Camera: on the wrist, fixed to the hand. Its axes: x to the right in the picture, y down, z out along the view.
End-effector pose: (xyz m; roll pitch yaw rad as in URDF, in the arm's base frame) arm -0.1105 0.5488 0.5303 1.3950 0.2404 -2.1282
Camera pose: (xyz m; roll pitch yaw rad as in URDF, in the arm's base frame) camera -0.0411 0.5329 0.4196 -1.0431 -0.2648 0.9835
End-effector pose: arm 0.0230 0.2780 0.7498 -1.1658 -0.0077 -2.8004
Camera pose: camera -0.0197 0.3883 0.8074 1.5105 0.0440 0.3519
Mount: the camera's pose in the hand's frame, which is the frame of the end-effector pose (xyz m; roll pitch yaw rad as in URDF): 0.0038 -0.0995 -0.0860 0.3441 0.0241 3.1124
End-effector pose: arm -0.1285 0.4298 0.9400 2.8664 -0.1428 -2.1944
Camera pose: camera -0.0294 0.3636 0.9957 -2.5192 0.1116 0.9689
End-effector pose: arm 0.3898 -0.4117 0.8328 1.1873 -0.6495 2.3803
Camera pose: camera 0.3038 -0.3885 0.7360 -0.8675 0.6310 -0.8025
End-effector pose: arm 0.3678 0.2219 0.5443 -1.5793 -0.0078 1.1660
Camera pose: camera 0.4473 0.1911 0.6446 1.9243 0.0368 -1.9512
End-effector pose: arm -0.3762 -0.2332 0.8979 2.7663 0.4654 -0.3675
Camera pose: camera -0.3102 -0.1256 0.9351 -2.4315 -0.4984 2.7949
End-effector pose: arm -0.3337 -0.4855 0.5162 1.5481 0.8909 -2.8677
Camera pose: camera -0.2374 -0.5454 0.4495 -1.1715 -0.9191 0.2331
